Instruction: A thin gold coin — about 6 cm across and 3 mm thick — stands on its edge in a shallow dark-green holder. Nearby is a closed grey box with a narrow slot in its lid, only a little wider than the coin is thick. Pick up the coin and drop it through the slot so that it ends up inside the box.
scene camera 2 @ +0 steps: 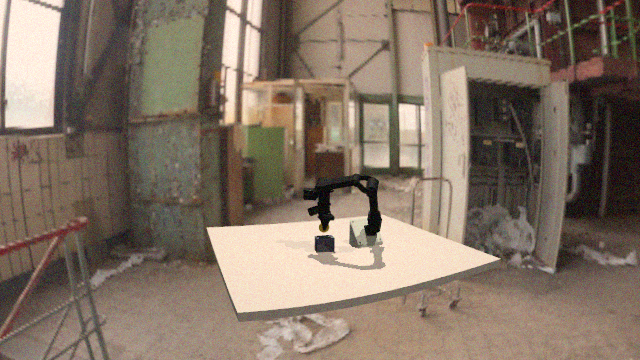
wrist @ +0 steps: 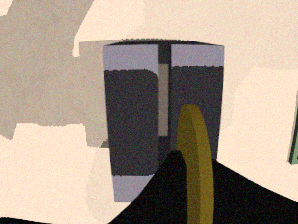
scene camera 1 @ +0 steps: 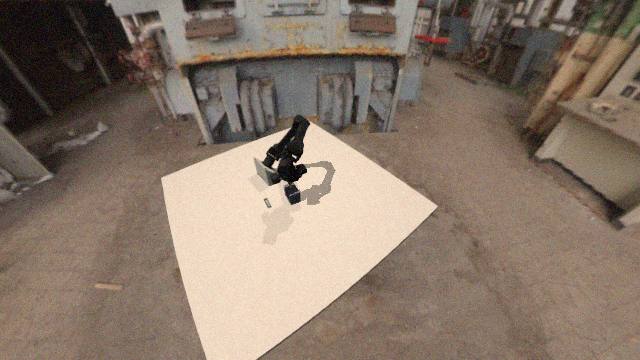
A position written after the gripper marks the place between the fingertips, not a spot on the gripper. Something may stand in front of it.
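Observation:
The gripper [wrist: 183,160] is holding a gold coin.

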